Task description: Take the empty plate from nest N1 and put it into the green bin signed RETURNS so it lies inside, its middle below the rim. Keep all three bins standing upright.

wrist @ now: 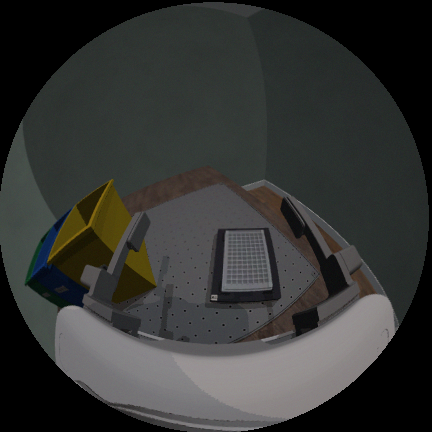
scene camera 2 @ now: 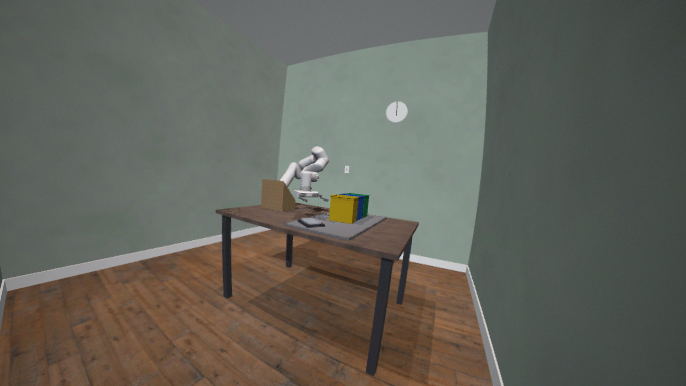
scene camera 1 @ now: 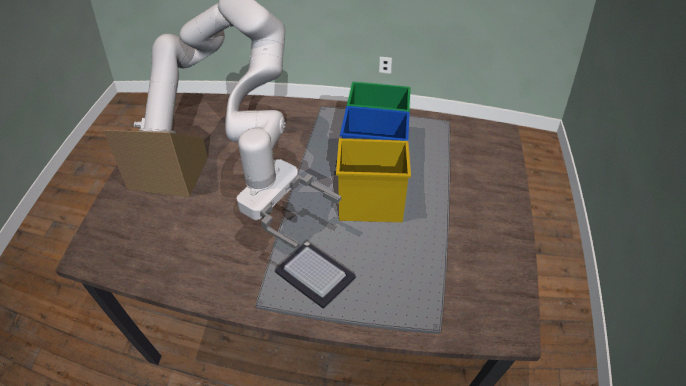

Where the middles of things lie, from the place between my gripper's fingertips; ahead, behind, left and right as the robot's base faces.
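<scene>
The dark nest [scene camera 1: 293, 281] is 20 mm behind my hand, 50 mm to the right of it and 140 mm below it. From my hand, the blue bin [scene camera 1: 359, 122] is 130 mm ahead, 330 mm to the left and 60 mm below, while the yellow bin [scene camera 1: 373, 175] is 120 mm ahead, 190 mm to the left and 60 mm below. And I see the pale plate [scene camera 1: 311, 269], which is 20 mm behind my hand, 50 mm to the right of it and 130 mm below it.
</scene>
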